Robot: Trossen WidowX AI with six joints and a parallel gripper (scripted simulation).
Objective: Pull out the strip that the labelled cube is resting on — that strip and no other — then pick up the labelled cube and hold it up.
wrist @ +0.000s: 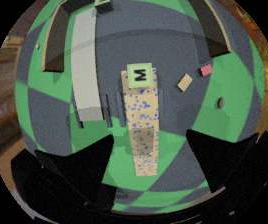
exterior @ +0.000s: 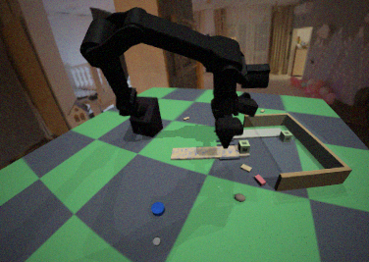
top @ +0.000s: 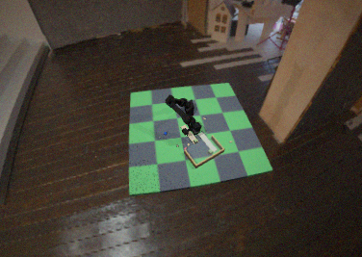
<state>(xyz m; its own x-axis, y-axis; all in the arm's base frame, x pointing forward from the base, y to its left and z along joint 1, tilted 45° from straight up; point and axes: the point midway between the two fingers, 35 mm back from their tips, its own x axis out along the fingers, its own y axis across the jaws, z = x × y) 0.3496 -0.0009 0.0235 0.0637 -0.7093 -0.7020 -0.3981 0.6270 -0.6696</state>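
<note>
Now: gripper tip 130 mm short of the red block, 70 mm to the left of it and 60 mm above it. Also, from my gripper tip: brown pebble: 140 mm to the right, 90 mm ahead, 50 mm below; then grey disc: 310 mm to the right, 60 mm below, 40 mm behind; then blue disc: 250 mm to the right, 80 mm behind, 50 mm below.
</note>
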